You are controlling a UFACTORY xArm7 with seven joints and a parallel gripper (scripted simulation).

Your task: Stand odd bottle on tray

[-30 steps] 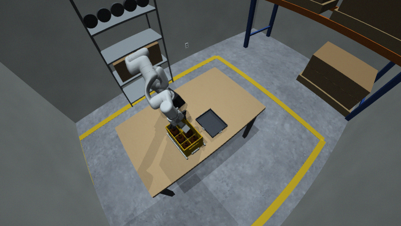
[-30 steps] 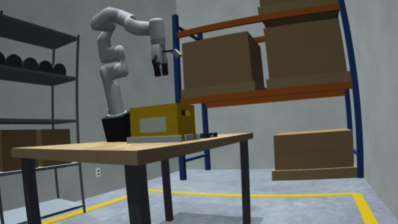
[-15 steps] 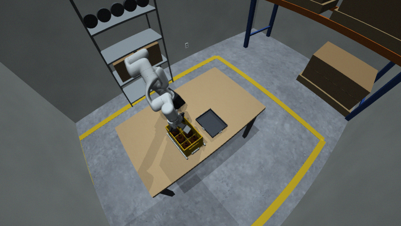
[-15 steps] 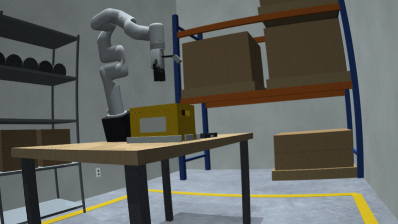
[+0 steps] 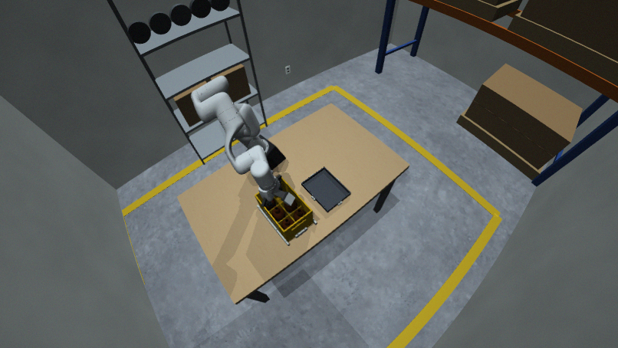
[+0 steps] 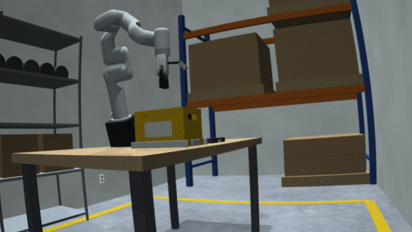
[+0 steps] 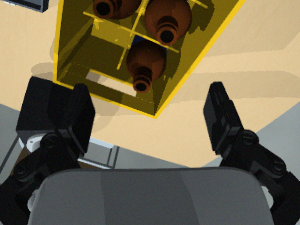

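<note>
Right now my hand is 1 cm past the crate, 3 cm to the right of it and 21 cm above it. Also, from my hand: tray 32 cm to the left, 28 cm below; bottle 8 cm ahead, 8 cm to the left, 20 cm below.
</note>
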